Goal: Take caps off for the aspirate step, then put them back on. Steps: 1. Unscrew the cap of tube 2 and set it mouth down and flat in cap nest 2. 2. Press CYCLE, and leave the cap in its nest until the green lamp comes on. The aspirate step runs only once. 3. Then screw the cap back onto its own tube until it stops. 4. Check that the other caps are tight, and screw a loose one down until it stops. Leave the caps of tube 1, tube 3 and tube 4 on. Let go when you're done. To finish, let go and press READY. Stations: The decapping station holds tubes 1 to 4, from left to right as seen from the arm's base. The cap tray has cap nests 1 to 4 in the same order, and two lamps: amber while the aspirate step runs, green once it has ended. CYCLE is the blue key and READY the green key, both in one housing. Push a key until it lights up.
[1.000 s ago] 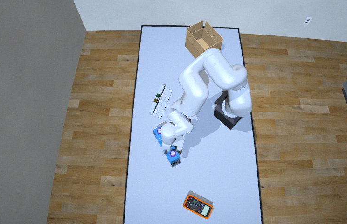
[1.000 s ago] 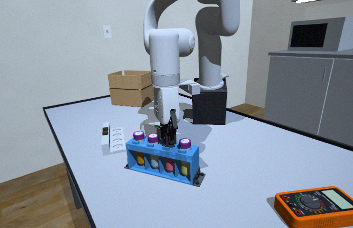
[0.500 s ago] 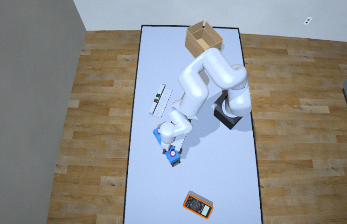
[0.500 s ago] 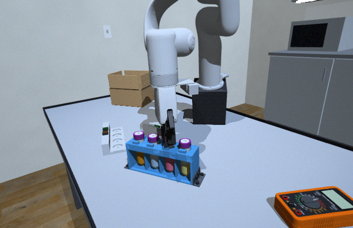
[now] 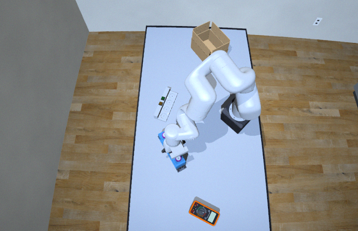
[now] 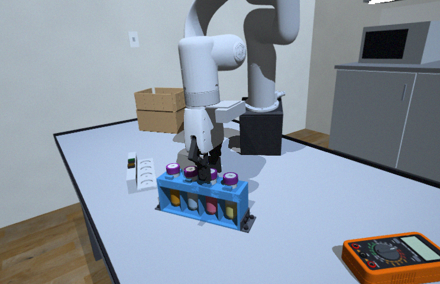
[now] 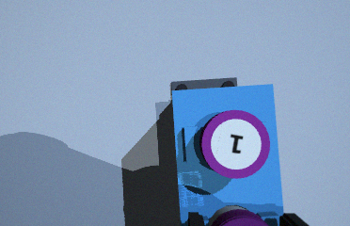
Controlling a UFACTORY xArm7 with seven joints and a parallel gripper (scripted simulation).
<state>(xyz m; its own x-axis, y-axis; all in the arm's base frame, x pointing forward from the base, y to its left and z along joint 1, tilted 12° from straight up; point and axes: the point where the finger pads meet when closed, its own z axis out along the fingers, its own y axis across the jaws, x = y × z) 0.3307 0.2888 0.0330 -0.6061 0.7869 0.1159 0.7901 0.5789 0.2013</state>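
Right now my hand is 10 mm above the purple cap marked 2. Also, from my hand: cap 3: 40 mm to the right, 30 mm ahead, 20 mm below; cap marked 1: 40 mm to the left, 30 mm behind, 20 mm below; cap 4: 80 mm to the right, 70 mm ahead, 20 mm below.
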